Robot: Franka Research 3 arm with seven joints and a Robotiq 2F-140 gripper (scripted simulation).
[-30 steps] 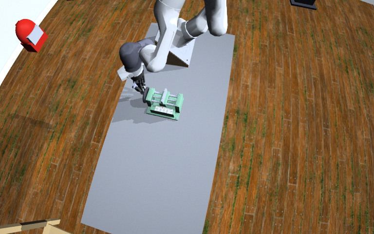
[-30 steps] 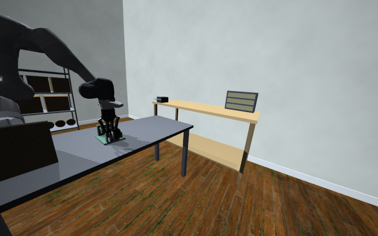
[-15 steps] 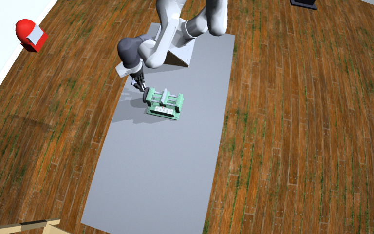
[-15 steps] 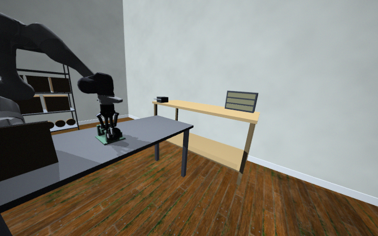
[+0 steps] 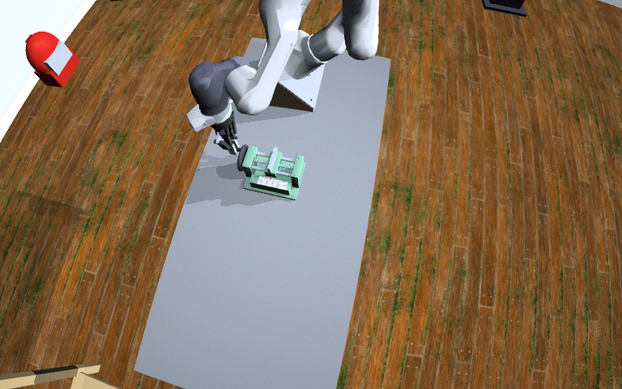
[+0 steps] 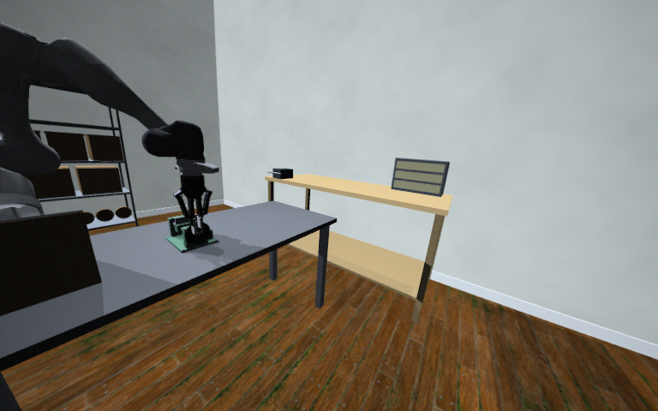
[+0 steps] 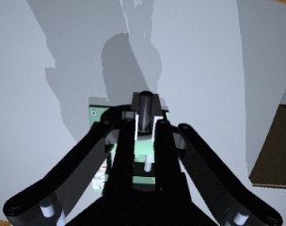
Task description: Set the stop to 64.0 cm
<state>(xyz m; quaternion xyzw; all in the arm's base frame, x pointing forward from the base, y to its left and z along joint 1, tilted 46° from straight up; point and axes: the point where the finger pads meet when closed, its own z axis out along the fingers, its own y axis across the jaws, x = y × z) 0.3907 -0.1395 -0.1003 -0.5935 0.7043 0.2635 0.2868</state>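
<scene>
Right now my hand is 10 mm short of the dark handwheel, 20 mm to the right of it and 20 mm above it. The rest, counted from my hand: stop carriage 40 mm ahead, 140 mm to the left, 30 mm below.
</scene>
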